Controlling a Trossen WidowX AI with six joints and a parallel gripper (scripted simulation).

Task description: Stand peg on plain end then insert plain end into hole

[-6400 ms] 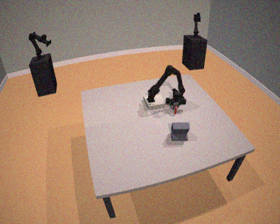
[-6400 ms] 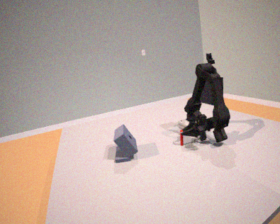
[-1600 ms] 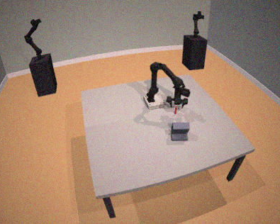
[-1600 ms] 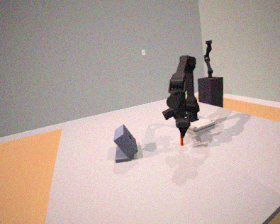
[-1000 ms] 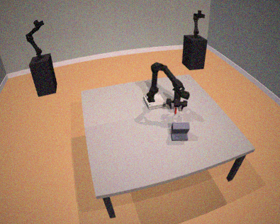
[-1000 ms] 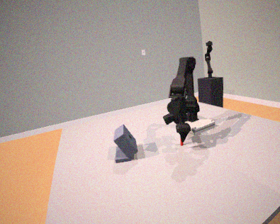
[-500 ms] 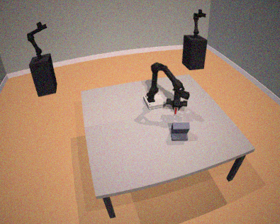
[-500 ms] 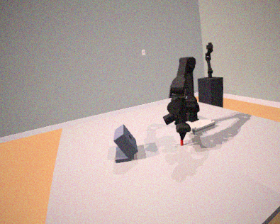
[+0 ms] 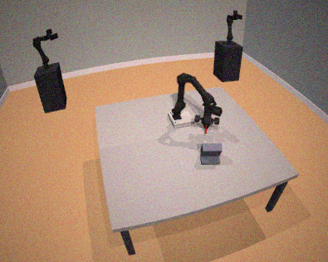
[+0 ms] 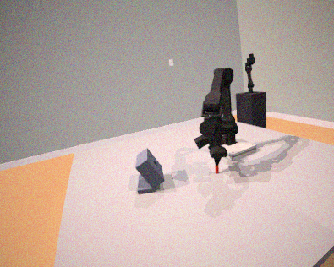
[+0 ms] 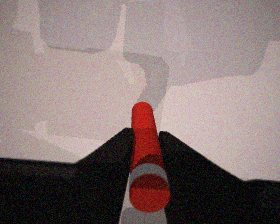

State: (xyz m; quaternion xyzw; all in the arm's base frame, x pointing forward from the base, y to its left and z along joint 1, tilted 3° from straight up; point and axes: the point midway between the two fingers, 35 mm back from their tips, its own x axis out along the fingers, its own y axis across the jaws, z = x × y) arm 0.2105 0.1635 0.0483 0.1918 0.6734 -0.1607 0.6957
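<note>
Now: gripper tip 26 cm short of the grey sloped panel, 8 cm to the left of it and 4 cm below it. The rest, counted from my gripper tip: red peg: 2 cm above.
</note>
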